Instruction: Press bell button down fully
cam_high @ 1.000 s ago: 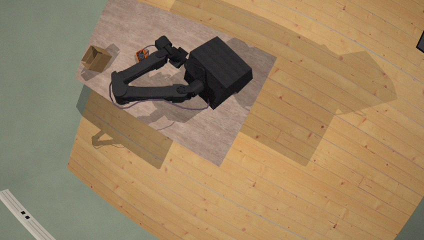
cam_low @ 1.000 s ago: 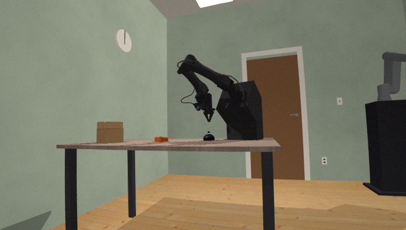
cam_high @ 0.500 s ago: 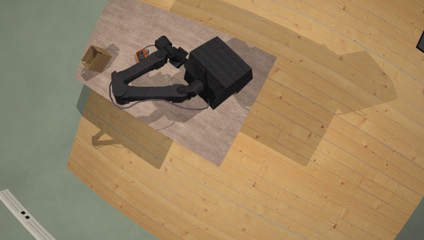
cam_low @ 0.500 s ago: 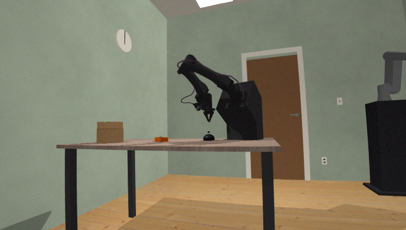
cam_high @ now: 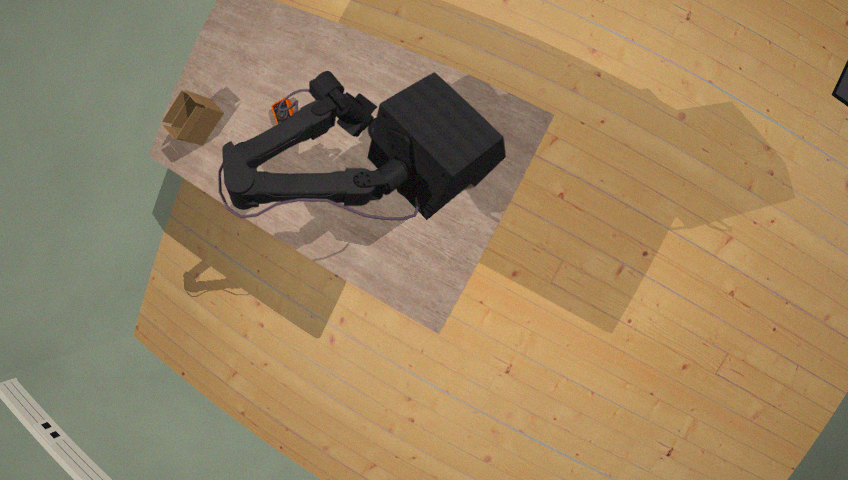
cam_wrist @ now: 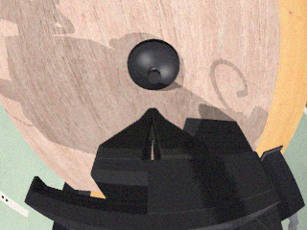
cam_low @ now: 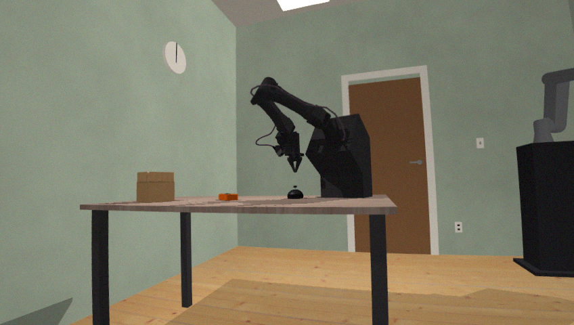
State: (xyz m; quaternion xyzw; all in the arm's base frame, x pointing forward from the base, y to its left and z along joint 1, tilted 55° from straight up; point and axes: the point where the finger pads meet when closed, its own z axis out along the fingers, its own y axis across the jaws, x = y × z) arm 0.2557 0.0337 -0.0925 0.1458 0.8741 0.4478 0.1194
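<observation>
Right now my hand is 90 mm above the bell button. Also, from my hand: cardboard box: 670 mm ahead, 280 mm to the left, 80 mm below; then bell: 100 mm below; then orange multimeter: 330 mm ahead, 130 mm below, 120 mm to the left.
</observation>
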